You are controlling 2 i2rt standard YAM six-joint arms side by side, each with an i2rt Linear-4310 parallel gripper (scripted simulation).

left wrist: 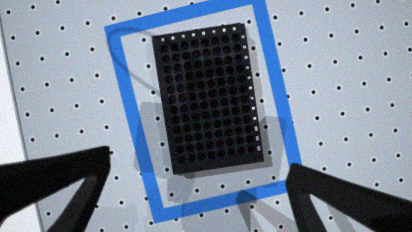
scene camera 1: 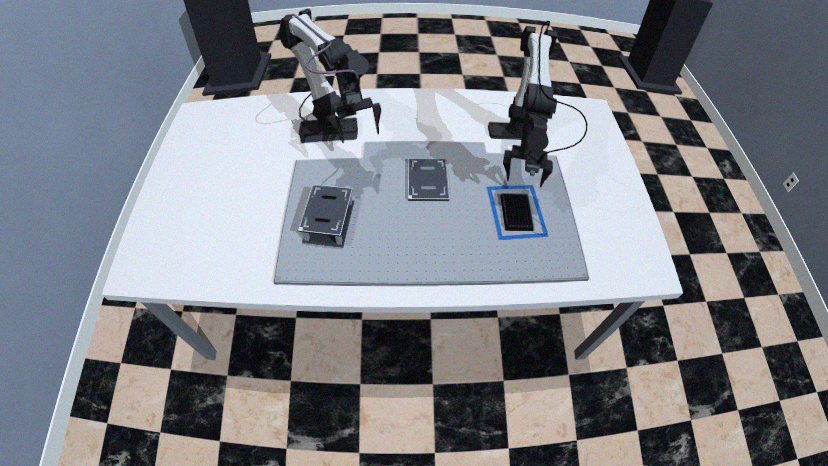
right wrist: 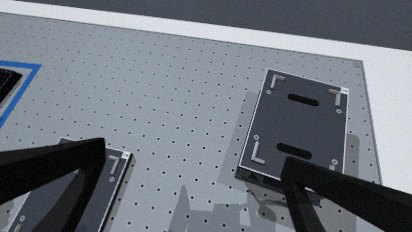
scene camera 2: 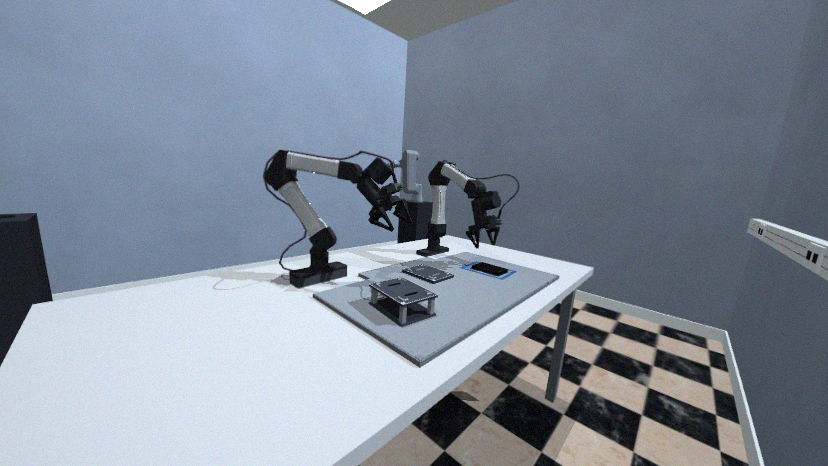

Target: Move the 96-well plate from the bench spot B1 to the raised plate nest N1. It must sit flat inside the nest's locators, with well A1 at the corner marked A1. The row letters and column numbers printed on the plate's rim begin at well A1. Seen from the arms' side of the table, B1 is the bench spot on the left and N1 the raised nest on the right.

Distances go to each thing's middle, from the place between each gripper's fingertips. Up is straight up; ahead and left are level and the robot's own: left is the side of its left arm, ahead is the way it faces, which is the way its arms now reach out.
I see the 96-well plate (scene camera 1: 512,204) 450 mm to the left of my right hand (scene camera 2: 402,226), 210 mm below it and 100 mm ahead of it.
I see my left gripper 9 cm above the 96-well plate, 4 cm short of it and 1 cm to the left of it.
